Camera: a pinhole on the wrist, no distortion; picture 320 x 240 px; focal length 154.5 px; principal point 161.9 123.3 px. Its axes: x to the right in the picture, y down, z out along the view. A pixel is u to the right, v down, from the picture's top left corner.
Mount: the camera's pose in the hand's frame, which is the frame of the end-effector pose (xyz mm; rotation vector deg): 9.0 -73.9 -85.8 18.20 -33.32 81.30
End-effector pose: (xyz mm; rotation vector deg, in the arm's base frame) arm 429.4 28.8 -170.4 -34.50 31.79 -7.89
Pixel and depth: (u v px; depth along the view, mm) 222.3 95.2 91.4
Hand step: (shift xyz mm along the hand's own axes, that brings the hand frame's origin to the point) 9.7 -95.7 11.3
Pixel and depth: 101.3 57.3 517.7
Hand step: 119.1 -552.4 256.3
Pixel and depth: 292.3 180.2 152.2
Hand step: -68.8 -41.0 103.1
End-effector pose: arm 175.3 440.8 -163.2 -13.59 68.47 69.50
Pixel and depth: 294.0 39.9 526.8
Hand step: 209.3 -23.2 634.3
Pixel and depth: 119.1 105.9 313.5
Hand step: -19.4 -319.7 128.4
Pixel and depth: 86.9 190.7 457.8
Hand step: -283.3 -476.4 140.9
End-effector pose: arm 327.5 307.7 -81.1 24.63 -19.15 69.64
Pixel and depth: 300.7 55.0 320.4
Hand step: 100.7 -27.1 355.7
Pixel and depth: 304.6 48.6 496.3
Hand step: 171.8 6.1 607.8
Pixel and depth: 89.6 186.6 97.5
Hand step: -50.6 -158.6 -36.2
